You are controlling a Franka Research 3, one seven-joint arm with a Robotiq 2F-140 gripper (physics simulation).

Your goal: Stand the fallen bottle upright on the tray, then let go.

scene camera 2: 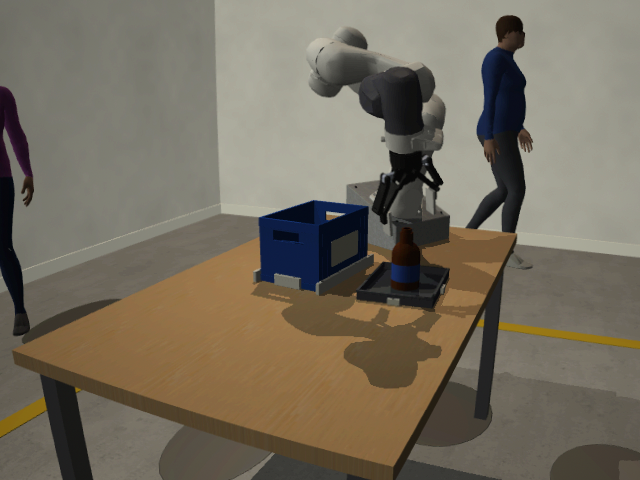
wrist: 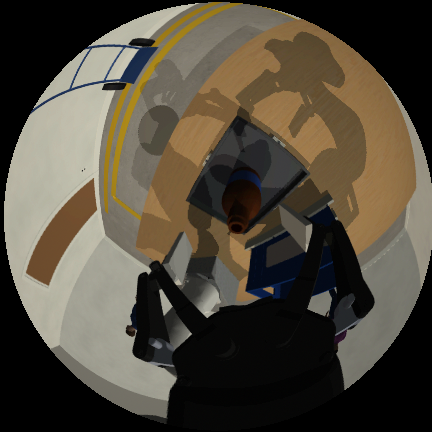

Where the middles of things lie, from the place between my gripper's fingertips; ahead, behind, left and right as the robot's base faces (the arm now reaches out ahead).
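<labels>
There's the brown bottle (wrist: 241, 199), and my gripper is 10 mm to the left of it, 10 mm past it and 100 mm above it.
</labels>
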